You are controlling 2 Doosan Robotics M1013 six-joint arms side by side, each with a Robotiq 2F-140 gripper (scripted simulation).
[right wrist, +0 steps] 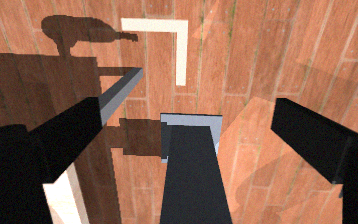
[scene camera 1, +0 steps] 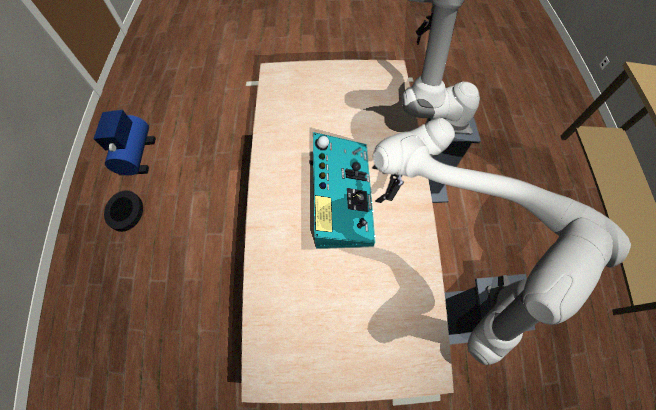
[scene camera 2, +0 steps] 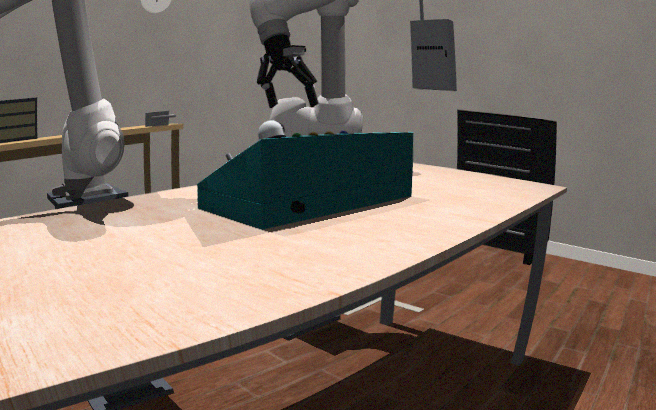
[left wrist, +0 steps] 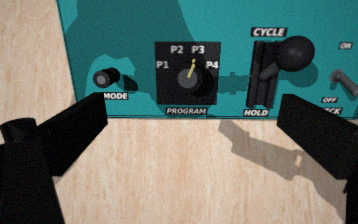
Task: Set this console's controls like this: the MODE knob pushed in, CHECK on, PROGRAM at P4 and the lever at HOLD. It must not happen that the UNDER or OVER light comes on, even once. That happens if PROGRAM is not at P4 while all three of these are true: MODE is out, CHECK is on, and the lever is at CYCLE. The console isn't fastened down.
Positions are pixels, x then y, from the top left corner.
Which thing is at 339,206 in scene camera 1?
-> A teal console.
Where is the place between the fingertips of my right gripper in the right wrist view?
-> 187,113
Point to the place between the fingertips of my left gripper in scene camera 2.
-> At 295,105
